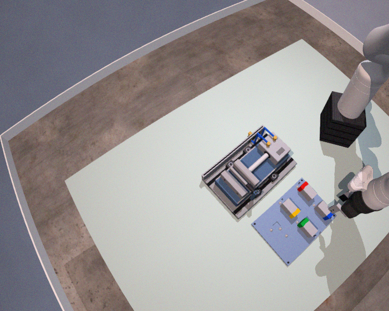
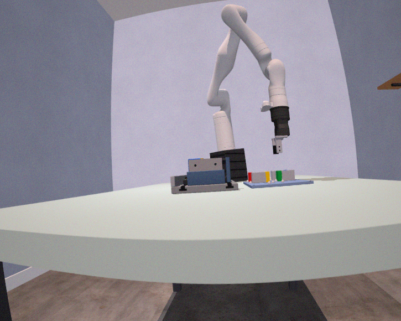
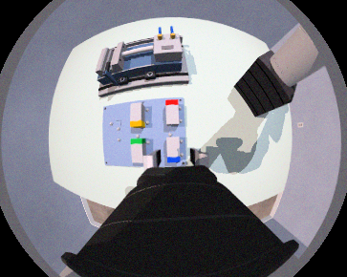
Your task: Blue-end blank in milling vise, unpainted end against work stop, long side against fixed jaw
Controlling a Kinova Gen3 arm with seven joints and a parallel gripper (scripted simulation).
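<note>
Now: hand 10 cm above the blank with blue end. From my hand the other things lie so: blue plate: 9 cm ahead, 6 cm to the right, 12 cm below; green-ended blank: 9 cm ahead, 2 cm to the right, 10 cm below; red-ended blank: 1 cm behind, 9 cm to the right, 10 cm below.
</note>
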